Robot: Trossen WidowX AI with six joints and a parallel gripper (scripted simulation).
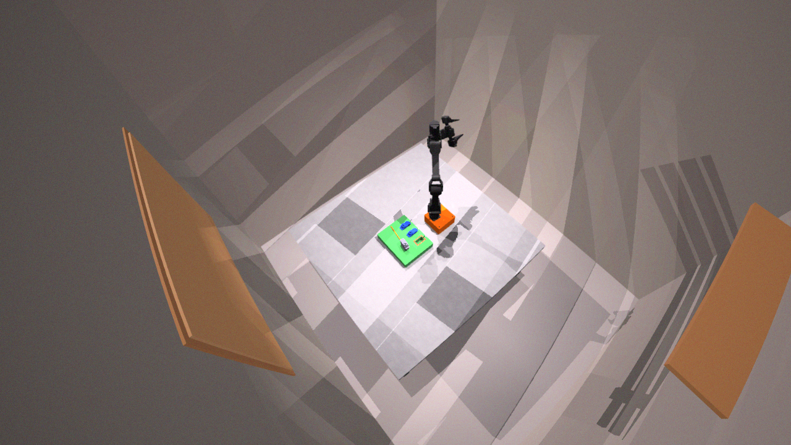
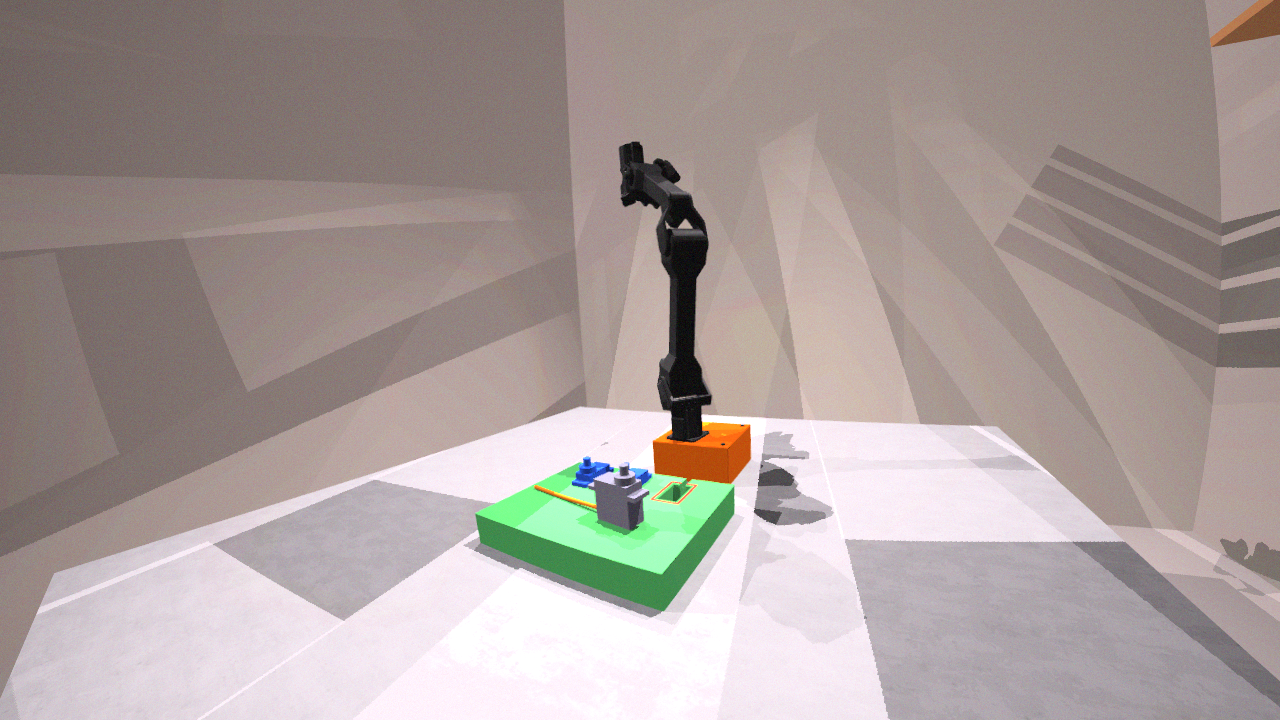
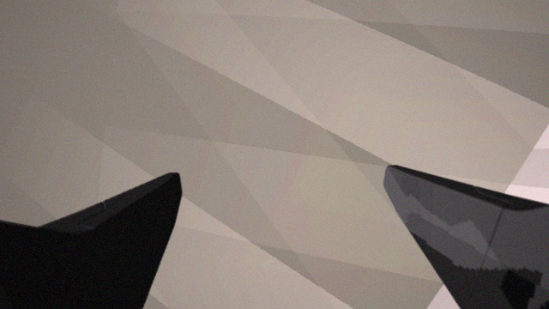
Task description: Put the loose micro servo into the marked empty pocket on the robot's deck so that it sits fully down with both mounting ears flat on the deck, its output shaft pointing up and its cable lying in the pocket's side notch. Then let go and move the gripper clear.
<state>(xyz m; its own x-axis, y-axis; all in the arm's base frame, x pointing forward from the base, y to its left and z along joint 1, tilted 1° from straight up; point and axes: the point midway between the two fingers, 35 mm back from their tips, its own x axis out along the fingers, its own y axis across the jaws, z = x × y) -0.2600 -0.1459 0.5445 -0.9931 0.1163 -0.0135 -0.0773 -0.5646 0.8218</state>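
Right now my gripper tip is 59 cm short of the green deck, 17 cm to the right of it and 60 cm above it.
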